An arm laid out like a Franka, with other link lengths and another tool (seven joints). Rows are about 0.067 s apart.
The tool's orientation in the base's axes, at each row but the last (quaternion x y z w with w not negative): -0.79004 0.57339 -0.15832 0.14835; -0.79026 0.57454 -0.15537 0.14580; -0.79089 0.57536 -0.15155 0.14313; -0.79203 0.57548 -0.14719 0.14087; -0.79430 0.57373 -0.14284 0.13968; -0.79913 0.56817 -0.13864 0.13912; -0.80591 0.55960 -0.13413 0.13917; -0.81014 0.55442 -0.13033 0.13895; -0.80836 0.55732 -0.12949 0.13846; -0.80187 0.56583 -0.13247 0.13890; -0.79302 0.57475 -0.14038 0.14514; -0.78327 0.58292 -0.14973 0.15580
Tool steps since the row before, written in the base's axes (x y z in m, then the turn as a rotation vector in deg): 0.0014 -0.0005 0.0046 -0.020 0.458 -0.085; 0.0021 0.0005 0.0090 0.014 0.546 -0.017; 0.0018 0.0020 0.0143 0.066 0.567 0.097; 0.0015 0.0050 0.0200 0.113 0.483 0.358; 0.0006 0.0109 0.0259 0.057 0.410 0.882; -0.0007 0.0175 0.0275 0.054 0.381 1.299; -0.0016 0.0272 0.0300 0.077 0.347 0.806; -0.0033 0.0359 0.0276 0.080 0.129 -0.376; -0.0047 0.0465 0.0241 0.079 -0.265 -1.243; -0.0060 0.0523 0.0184 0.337 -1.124 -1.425; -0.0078 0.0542 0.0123 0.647 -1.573 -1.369; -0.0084 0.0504 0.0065 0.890 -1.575 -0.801
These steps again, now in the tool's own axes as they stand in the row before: 0.0013 -0.0030 -0.0036 -0.449 -0.084 0.093; 0.0008 -0.0056 -0.0073 -0.518 -0.167 0.050; -0.0003 -0.0079 -0.0122 -0.514 -0.264 -0.032; -0.0029 -0.0106 -0.0175 -0.402 -0.383 -0.258; -0.0085 -0.0138 -0.0230 -0.314 -0.514 -0.766; -0.0150 -0.0154 -0.0245 -0.261 -0.661 -1.154; -0.0243 -0.0190 -0.0263 -0.251 -0.485 -0.691; -0.0331 -0.0198 -0.0239 -0.114 0.025 0.388; -0.0439 -0.0206 -0.0204 0.207 0.480 1.161; -0.0503 -0.0184 -0.0155 1.092 0.599 1.363; -0.0533 -0.0141 -0.0106 1.616 0.440 1.401; -0.0503 -0.0091 -0.0059 1.715 -0.008 0.987
